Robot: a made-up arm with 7 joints. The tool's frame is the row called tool.
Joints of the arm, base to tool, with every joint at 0 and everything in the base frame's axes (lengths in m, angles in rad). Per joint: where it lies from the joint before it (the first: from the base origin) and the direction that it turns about. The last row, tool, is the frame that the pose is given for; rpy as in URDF.
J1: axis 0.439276 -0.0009 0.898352 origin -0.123 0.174 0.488
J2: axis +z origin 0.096 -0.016 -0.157
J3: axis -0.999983 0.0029 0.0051 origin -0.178 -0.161 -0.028
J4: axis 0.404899 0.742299 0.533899 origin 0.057 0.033 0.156
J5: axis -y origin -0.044 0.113 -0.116
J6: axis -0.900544 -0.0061 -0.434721 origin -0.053 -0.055 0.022
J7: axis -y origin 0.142 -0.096 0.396
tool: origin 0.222 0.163 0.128 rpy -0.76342 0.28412 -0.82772
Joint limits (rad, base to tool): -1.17..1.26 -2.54..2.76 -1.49..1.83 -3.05..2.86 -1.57..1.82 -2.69..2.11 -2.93..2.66
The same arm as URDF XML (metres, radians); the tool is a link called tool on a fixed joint. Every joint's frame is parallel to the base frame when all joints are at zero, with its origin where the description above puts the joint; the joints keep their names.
<robot name="arm">
  <link name="base"/>
  <link name="link1"/>
  <link name="link2"/>
  <link name="link3"/>
  <link name="link4"/>
  <link name="link5"/>
  <link name="link6"/>
  <link name="link7"/>
  <link name="tool"/>
  <joint name="J1" type="revolute">
    <parent link="base"/>
    <child link="link1"/>
    <origin xyz="-0.123 0.174 0.488"/>
    <axis xyz="0.439276 -0.0009 0.898352"/>
    <limit lower="-1.17" upper="1.26"/>
  </joint>
  <joint name="J2" type="revolute">
    <parent link="link1"/>
    <child link="link2"/>
    <origin xyz="0.096 -0.016 -0.157"/>
    <axis xyz="0 0 1"/>
    <limit lower="-2.54" upper="2.76"/>
  </joint>
  <joint name="J3" type="revolute">
    <parent link="link2"/>
    <child link="link3"/>
    <origin xyz="-0.178 -0.161 -0.028"/>
    <axis xyz="-0.999983 0.0029 0.0051"/>
    <limit lower="-1.49" upper="1.83"/>
  </joint>
  <joint name="J4" type="revolute">
    <parent link="link3"/>
    <child link="link4"/>
    <origin xyz="0.057 0.033 0.156"/>
    <axis xyz="0.404899 0.742299 0.533899"/>
    <limit lower="-3.05" upper="2.86"/>
  </joint>
  <joint name="J5" type="revolute">
    <parent link="link4"/>
    <child link="link5"/>
    <origin xyz="-0.044 0.113 -0.116"/>
    <axis xyz="0 -1 0"/>
    <limit lower="-1.57" upper="1.82"/>
  </joint>
  <joint name="J6" type="revolute">
    <parent link="link5"/>
    <child link="link6"/>
    <origin xyz="-0.053 -0.055 0.022"/>
    <axis xyz="-0.900544 -0.0061 -0.434721"/>
    <limit lower="-2.69" upper="2.11"/>
  </joint>
  <joint name="J7" type="revolute">
    <parent link="link6"/>
    <child link="link7"/>
    <origin xyz="0.142 -0.096 0.396"/>
    <axis xyz="0 -1 0"/>
    <limit lower="-2.93" upper="2.66"/>
  </joint>
  <joint name="tool_fixed" type="fixed">
    <parent link="link7"/>
    <child link="tool"/>
    <origin xyz="0.222 0.163 0.128" rpy="-0.7634 0.2841 -0.8277"/>
  </joint>
</robot>

